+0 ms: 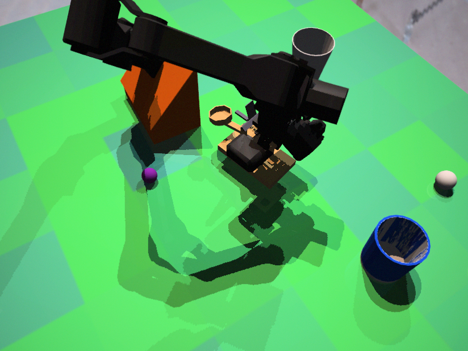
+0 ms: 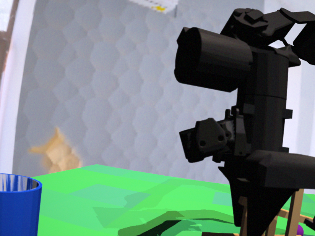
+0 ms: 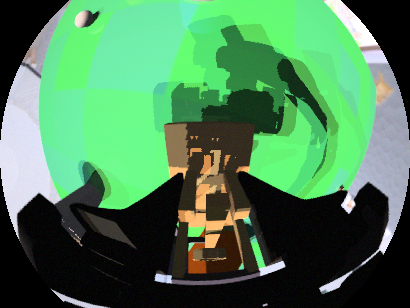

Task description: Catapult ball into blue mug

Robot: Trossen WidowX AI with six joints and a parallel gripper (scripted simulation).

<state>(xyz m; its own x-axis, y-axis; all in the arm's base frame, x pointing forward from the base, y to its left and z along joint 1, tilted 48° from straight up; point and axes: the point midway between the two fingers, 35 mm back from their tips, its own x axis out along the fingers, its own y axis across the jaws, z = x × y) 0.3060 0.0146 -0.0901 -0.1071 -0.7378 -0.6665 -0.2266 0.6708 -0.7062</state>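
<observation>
The purple ball lies 12 cm behind my gripper tip, 20 cm to the right of it and 6 cm below it. The rest, counted from my gripper tip: wooden catapult 6 cm behind, 2 cm above; grey cup 17 cm behind, 25 cm to the left, 4 cm below; blue mug 27 cm ahead, 7 cm to the left, 4 cm below.
</observation>
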